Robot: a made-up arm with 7 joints.
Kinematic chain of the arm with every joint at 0, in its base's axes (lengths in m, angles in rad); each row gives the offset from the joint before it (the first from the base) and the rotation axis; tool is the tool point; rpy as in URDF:
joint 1: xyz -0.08 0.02 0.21 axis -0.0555 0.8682 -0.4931
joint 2: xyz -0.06 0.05 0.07 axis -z
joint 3: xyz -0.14 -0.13 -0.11 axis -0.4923 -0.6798 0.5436
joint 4: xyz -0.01 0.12 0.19 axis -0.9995 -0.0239 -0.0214
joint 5: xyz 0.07 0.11 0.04 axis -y
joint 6: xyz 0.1 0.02 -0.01 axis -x
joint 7: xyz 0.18 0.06 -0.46 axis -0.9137 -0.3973 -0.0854
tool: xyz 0 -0.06 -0.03 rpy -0.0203 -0.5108 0.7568
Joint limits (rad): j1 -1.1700..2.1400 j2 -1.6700..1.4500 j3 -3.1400..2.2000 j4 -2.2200..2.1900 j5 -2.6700..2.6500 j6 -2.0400..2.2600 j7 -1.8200..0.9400
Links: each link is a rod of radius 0.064 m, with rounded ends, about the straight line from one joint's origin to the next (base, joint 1, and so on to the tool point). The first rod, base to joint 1, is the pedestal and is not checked.
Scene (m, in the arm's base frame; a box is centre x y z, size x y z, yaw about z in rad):
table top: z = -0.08
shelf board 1: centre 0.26 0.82 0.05 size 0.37 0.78 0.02 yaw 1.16
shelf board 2: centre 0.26 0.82 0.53 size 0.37 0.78 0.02 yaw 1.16
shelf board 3: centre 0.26 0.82 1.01 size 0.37 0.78 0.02 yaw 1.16
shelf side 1: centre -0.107 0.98 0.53 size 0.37 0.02 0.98 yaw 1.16
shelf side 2: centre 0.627 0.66 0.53 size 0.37 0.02 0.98 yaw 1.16
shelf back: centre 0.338 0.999 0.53 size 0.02 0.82 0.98 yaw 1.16
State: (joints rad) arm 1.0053 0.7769 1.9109 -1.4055 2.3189 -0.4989 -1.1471
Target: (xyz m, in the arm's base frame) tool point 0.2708 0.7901 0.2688
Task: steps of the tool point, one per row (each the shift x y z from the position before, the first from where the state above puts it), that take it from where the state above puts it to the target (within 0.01 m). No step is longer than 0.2 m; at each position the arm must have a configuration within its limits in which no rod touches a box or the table.
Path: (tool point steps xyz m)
1: -0.0651 -0.1338 0.0246
2: -0.0496 -0.1297 -0.0246
3: 0.1132 -0.0040 -0.1612
4: 0.0494 -0.0149 -0.1822
5: -0.0060 -0.0404 -0.1681
6: 0.0544 0.1029 0.0297
7: 0.0496 0.1087 0.0021
8: 0.0366 0.1111 -0.0318

